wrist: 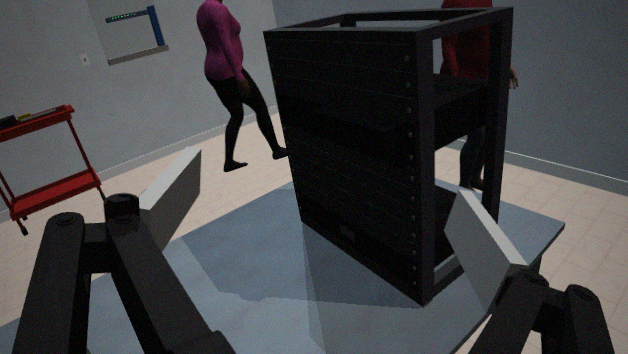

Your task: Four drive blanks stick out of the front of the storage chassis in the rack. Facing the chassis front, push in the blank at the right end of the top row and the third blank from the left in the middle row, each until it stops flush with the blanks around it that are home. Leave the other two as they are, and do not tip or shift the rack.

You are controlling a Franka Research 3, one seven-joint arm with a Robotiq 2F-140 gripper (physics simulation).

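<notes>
The black rack (426, 175) stands upright on the blue-grey table, right of the view's centre, its panelled front turned toward the lower left. A column of small round screws runs down the front's right edge. A darker band (345, 117) crosses the upper middle of the front; it may be the storage chassis, but this is too dark to tell. The separate drive blanks, and which ones stick out, cannot be made out. My gripper (328, 191) is open and empty. Its pale finger pads stand wide apart, with the rack beyond them in the view; no contact shows.
The blue-grey table (240, 220) bears the rack; its right corner shows beyond the right finger. A person in a magenta top (220, 45) stands behind at left, another in red (465, 52) behind the rack. A red cart (57, 192) stands at far left. A panel hangs on the wall.
</notes>
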